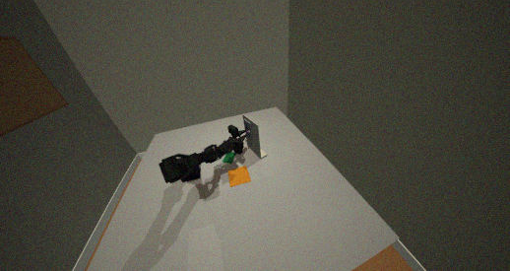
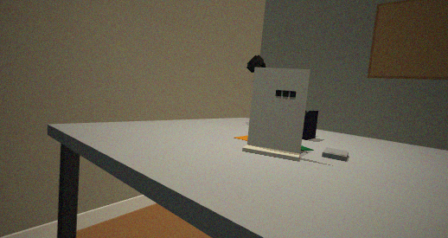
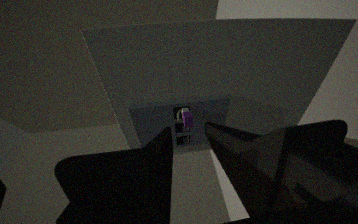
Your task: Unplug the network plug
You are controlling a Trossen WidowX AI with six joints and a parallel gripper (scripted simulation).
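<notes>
Now: gripper tip 2 cm short of the purple network plug and 1 cm to the right of it. The rest, counted from my gripper tip: orange marked square 19 cm below, 15 cm to the right, 10 cm behind; panel 7 cm below, 4 cm ahead, 2 cm to the left; green patch 19 cm below, 14 cm behind, 2 cm to the left.
</notes>
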